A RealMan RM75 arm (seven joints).
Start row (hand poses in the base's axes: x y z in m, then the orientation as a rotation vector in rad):
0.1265 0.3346 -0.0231 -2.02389 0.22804 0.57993
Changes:
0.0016 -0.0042 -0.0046 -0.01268 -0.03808 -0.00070
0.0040 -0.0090 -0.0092 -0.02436 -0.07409 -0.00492
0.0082 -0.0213 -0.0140 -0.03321 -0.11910 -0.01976
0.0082 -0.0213 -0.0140 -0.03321 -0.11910 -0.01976
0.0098 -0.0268 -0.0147 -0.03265 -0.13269 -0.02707
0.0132 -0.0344 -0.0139 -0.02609 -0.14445 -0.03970
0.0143 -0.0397 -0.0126 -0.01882 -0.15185 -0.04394
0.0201 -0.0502 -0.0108 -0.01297 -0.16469 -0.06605
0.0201 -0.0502 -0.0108 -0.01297 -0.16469 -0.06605
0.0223 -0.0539 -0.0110 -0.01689 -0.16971 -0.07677
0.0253 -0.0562 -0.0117 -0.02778 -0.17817 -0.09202
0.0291 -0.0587 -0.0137 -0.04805 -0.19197 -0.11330
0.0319 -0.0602 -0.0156 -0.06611 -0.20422 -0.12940
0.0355 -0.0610 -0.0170 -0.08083 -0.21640 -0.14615
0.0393 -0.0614 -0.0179 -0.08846 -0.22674 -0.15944
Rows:
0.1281 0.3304 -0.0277 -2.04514 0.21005 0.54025
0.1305 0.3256 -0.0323 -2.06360 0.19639 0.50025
0.1347 0.3133 -0.0371 -2.07818 0.18694 0.44415
0.1347 0.3133 -0.0371 -2.07818 0.18694 0.44415
0.1363 0.3078 -0.0378 -2.07861 0.18587 0.42554
0.1397 0.3002 -0.0370 -2.07157 0.18927 0.40579
0.1408 0.2949 -0.0357 -2.06495 0.18669 0.39581
0.1466 0.2844 -0.0339 -2.05632 0.19906 0.36914
0.1466 0.2844 -0.0339 -2.05632 0.19906 0.36914
0.1488 0.2807 -0.0341 -2.05832 0.20795 0.35713
0.1518 0.2784 -0.0348 -2.06637 0.22153 0.33837
0.1556 0.2759 -0.0368 -2.08254 0.24096 0.30968
0.1584 0.2744 -0.0387 -2.09744 0.25549 0.28575
0.1620 0.2736 -0.0401 -2.10874 0.26961 0.26156
0.1658 0.2732 -0.0410 -2.11380 0.27904 0.24189

